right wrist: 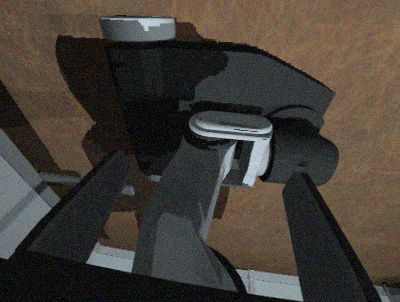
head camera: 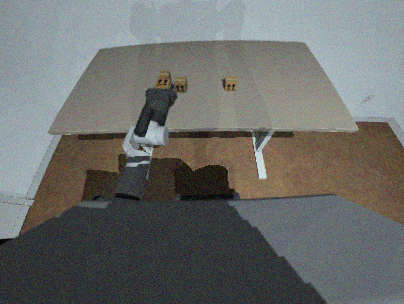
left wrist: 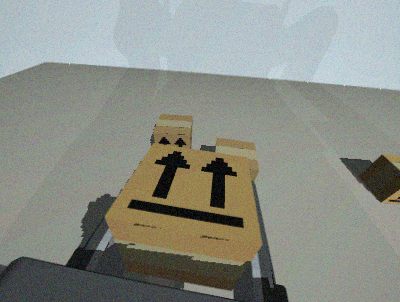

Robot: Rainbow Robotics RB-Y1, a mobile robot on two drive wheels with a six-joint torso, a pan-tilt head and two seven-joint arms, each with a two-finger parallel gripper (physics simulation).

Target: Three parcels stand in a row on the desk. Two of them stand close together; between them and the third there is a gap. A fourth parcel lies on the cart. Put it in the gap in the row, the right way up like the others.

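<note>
My left gripper (head camera: 162,88) (left wrist: 195,180) is shut on a cardboard parcel (head camera: 162,81) (left wrist: 187,187), whose two printed arrows point away from the wrist. It appears a little above the desk (head camera: 285,105) (left wrist: 320,240); its exact height is hard to tell. Behind it stands the left parcel of the row (head camera: 165,73) (left wrist: 173,132), partly hidden. Close beside that stands the middle parcel (head camera: 180,84) (left wrist: 237,150), partly hidden in the left wrist view. The third parcel (head camera: 230,84) (left wrist: 384,179) stands apart at the right, across the gap. My right gripper (right wrist: 204,171) is open, away from the desk. The cart does not show.
The wall (head camera: 350,30) rises behind the desk. White desk supports (head camera: 260,162) stand below its front edge. In the right wrist view, the robot's dark base (right wrist: 270,75) and a grey arm-like part (right wrist: 175,200) show over the brown floor (right wrist: 360,90).
</note>
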